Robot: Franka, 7 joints.
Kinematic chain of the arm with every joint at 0, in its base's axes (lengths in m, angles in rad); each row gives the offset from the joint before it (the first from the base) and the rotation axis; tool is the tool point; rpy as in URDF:
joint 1: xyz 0 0 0.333 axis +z
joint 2: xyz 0 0 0 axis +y
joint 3: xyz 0 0 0.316 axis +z
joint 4: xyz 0.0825 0 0 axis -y
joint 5: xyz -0.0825 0 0.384 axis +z
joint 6: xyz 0 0 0 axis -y
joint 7: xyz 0.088 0 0 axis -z
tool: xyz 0 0 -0.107 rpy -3.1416 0 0
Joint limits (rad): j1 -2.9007..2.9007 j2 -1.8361..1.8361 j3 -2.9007..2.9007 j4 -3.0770..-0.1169 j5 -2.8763..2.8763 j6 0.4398..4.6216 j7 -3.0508..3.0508
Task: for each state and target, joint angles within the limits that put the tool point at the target. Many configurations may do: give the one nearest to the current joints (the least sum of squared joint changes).
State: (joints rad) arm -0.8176 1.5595 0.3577 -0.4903 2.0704 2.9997 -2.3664
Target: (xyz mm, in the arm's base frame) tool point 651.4 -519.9 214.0
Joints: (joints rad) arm -0.7273 1.4262 0.3906 -0.4155 2.0537 2.8650 -2.3664
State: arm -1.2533 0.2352 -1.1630 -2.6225 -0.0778 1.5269 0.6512
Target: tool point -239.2 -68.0 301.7
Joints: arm -1.2405 0.2907 -1.4577 -2.5676 -0.2312 0.8730 0.6512
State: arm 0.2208 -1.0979 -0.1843 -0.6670 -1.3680 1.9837 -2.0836
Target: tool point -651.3 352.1 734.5
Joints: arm -0.5256 -1.4318 0.1034 -0.5540 -1.3574 2.0545 -2.0836
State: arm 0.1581 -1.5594 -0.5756 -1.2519 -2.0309 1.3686 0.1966
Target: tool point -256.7 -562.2 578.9
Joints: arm 0.3147 -1.6530 -0.7817 -1.6620 -1.8593 1.2003 0.1966
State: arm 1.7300 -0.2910 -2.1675 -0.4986 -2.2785 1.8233 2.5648
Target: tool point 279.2 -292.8 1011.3
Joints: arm 1.8506 -0.1776 -2.0786 -0.7619 -2.0825 1.2564 2.5648
